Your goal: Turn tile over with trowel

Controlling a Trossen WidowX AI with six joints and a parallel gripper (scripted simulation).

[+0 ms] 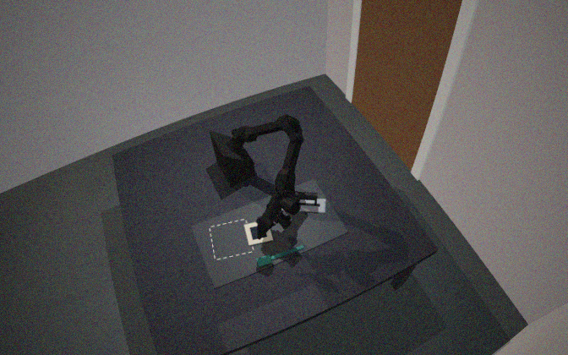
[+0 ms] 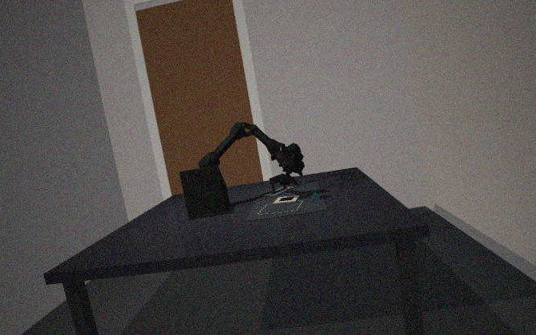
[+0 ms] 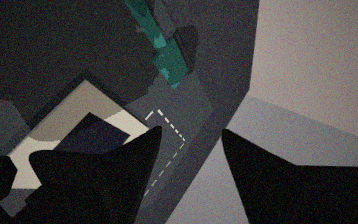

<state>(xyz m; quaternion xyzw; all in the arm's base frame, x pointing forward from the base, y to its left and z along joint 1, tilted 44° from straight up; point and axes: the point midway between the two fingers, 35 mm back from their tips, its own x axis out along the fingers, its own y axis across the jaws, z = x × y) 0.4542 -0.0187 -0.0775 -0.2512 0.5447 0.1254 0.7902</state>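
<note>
My gripper tip is 9 cm above the tan tile, 8 cm past it and 2 cm to the right of it. Also, from my gripper tip: grey mat 11 cm below, 7 cm behind, 6 cm to the left; teal trowel 9 cm below, 7 cm ahead, 3 cm to the left.
</note>
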